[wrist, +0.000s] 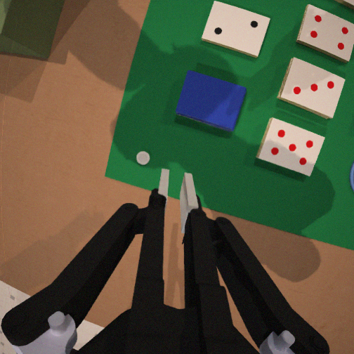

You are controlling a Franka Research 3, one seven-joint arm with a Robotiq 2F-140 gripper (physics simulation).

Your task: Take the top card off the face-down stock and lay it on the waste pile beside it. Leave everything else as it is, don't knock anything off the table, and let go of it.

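A blue face-down stack (211, 101), the stock by its look, lies on the green mat (240, 185) near the view's centre. White cards with pips lie around it: a two-dot card (236, 29) above, a three-dot card (314, 88) to the right and a five-dot card (291, 146) at lower right. Which pile is the waste cannot be told for sure. My gripper (174, 182) is nearly closed, with a narrow gap and nothing seen between its fingertips. It shows over the mat's near edge, below the blue stack and apart from it in the view.
A small white disc (143, 158) lies on the mat just left of the fingertips. A four-dot card (327, 32) lies at upper right. Part of a blue round outline (352, 176) shows at the right edge. A green box (30, 27) stands at upper left on the brown table (60, 150).
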